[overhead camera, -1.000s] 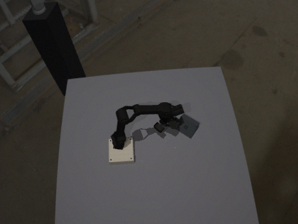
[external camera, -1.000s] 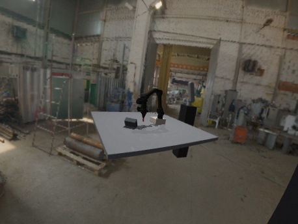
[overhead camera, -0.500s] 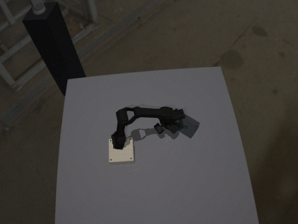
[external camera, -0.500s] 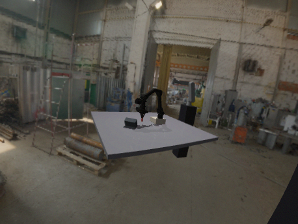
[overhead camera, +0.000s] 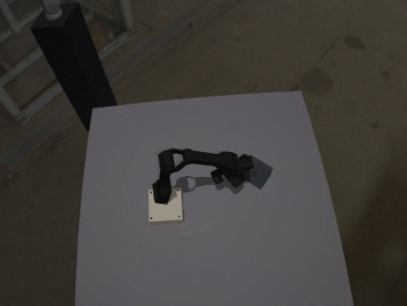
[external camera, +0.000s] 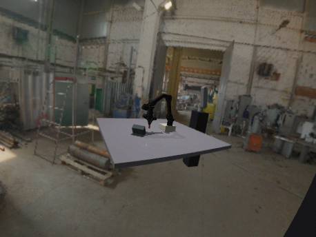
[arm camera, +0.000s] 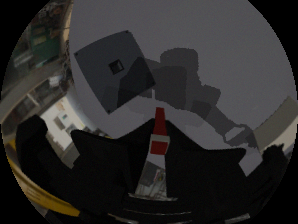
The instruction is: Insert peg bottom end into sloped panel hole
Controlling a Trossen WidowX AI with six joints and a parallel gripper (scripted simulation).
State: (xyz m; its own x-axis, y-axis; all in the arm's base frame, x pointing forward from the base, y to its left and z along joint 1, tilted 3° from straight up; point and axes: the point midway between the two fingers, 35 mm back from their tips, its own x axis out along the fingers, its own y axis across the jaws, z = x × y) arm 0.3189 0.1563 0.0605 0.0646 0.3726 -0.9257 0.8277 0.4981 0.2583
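Now: the grey sloped panel 12 cm ahead of my gripper tip, 6 cm below it and 3 cm to the left of it. From my gripper tip the other things lie so: red peg 2 cm above, 1 cm to the right.
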